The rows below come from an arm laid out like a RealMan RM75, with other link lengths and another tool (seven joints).
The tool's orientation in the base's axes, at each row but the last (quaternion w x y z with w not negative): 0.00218 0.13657 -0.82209 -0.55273; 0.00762 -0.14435 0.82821 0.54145; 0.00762 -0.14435 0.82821 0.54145; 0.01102 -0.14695 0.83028 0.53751; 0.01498 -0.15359 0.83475 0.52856
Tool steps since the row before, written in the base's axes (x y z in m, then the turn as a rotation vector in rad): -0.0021 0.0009 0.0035 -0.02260 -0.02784 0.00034; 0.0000 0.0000 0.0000 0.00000 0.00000 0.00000; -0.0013 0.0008 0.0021 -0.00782 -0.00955 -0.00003; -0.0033 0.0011 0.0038 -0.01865 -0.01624 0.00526; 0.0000 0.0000 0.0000 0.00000 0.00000 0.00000
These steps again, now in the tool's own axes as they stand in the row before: 0.0013 0.0040 -0.0002 0.02803 -0.00446 -0.02192; 0.0000 0.0000 0.0000 0.00000 0.00000 0.00000; 0.0007 0.0025 0.0000 0.00970 -0.00164 -0.00745; 0.0022 0.0046 -0.0002 0.02068 0.00330 -0.01416; 0.0000 0.0000 0.0000 0.00000 0.00000 0.00000
